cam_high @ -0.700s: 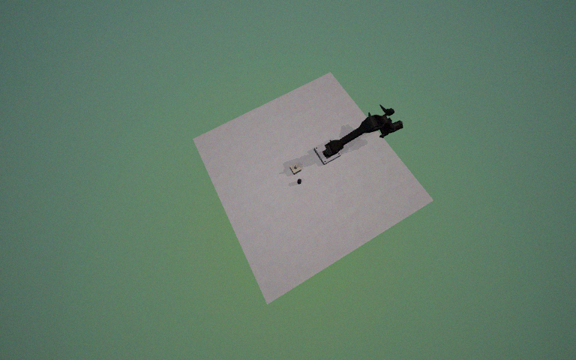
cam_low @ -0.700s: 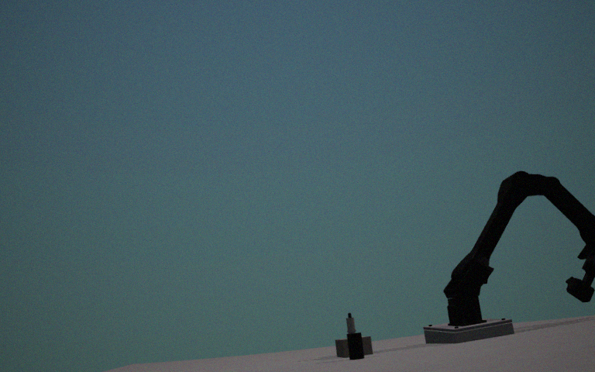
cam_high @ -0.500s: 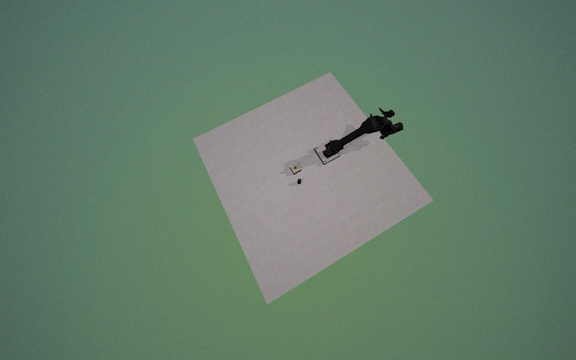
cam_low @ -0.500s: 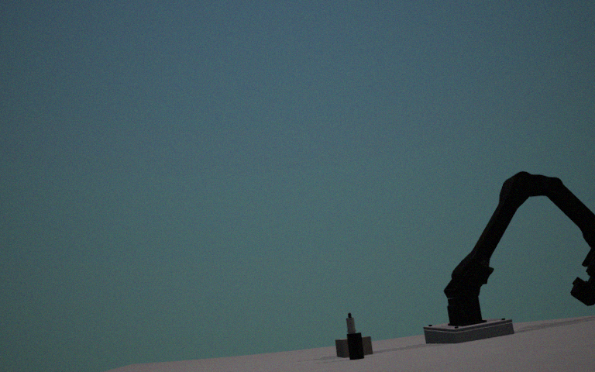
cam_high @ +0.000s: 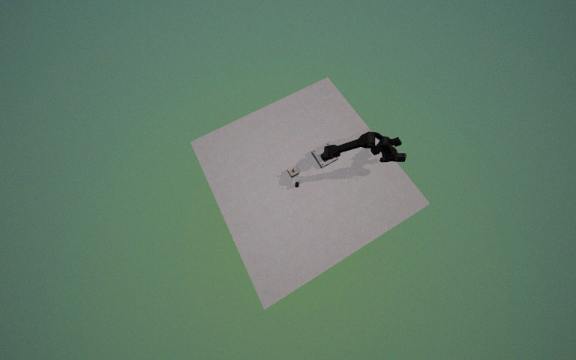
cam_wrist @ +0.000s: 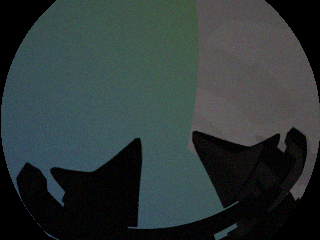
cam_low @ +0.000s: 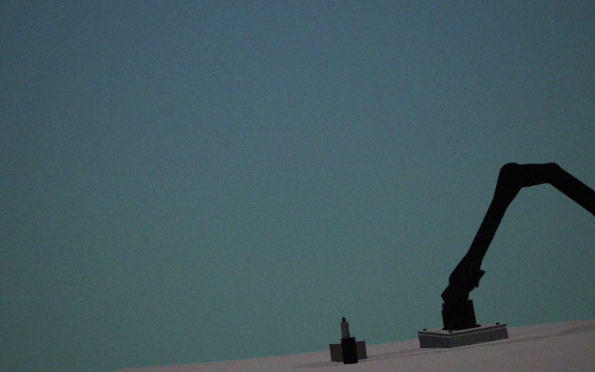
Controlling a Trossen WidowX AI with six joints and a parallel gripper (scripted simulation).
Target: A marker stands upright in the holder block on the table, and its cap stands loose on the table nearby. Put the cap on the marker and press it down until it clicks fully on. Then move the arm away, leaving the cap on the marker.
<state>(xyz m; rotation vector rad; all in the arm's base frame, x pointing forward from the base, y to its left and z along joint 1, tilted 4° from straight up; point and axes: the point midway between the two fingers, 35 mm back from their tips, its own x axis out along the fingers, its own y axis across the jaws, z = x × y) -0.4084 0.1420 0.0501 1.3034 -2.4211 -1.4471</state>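
My gripper tip is 73 cm short of the dark cap, 5 cm to the left of it and 5 cm above it. From my gripper tip the other things lie so: holder block: 70 cm ahead, 15 cm to the right, 5 cm below.
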